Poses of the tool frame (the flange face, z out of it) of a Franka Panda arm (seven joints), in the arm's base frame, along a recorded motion.
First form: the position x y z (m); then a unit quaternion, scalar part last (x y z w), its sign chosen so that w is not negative.
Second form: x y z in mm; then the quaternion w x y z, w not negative. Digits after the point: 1 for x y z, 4 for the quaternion.
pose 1, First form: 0.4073 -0.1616 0.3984 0.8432 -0.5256 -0.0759 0.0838
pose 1, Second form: 407.3 -161.6 398.4 0.0838 0.8432 -0.5256 -0.0759
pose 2, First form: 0.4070 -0.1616 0.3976 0.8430 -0.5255 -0.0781 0.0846
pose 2, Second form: 407.0 -161.6 397.6 0.0846 0.8430 -0.5255 -0.0781
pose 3, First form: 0.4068 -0.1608 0.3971 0.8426 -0.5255 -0.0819 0.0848
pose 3, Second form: 406.8 -160.8 397.1 0.0848 0.8426 -0.5255 -0.0819
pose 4, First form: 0.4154 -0.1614 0.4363 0.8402 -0.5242 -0.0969 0.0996
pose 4, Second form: 415.4 -161.4 436.3 0.0996 0.8402 -0.5242 -0.0969
